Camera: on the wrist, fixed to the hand. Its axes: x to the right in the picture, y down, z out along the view.
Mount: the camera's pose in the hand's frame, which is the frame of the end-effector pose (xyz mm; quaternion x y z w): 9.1 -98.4 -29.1 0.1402 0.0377 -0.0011 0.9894
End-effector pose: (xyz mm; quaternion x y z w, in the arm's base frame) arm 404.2 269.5 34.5 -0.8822 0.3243 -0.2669 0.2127
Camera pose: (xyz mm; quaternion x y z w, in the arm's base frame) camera 437.5 326.2 113.8 -0.8334 0.2905 -0.3430 0.3216
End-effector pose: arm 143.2 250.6 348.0 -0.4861 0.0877 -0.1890 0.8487
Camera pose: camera 118.7 179.0 417.9 -0.3549 0.0917 -0.2186 0.9043
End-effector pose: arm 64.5 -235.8 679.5 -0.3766 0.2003 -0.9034 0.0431
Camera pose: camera 44.9 -138.2 705.8 -0.3327 0.0727 -0.9362 0.0869
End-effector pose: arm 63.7 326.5 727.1 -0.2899 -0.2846 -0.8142 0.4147
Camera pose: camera -30.3 350.0 692.1 -0.1977 -0.3804 -0.7771 0.4608
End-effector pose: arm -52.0 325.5 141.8 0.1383 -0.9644 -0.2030 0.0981
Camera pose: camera -31.1 225.6 128.0 0.1593 -0.9788 -0.0605 0.1138
